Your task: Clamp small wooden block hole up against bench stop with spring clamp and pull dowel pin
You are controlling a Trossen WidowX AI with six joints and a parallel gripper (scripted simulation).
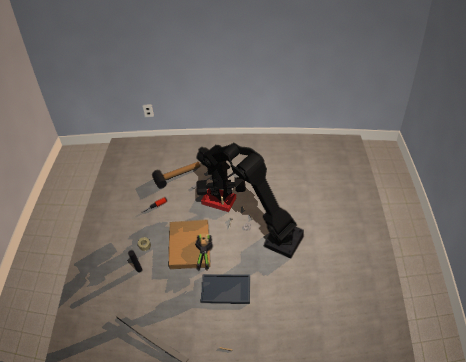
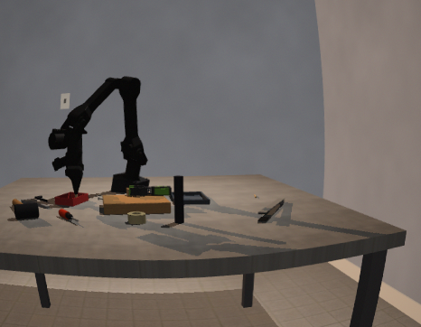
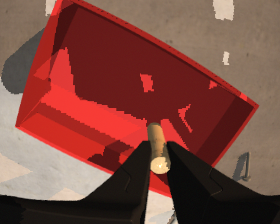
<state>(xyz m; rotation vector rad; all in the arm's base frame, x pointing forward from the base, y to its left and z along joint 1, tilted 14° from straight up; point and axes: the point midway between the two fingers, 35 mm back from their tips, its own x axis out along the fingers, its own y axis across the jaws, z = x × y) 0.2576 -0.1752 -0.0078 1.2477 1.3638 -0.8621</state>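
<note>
Right now the dowel pin is 4 cm below my hand. From my hand the other things lie so: bench stop 2 cm ahead, 21 cm to the left, 2 cm below; then hex key 2 cm behind, 16 cm to the right, 6 cm below; then red tray 2 cm ahead, 1 cm to the right, 5 cm below.
</note>
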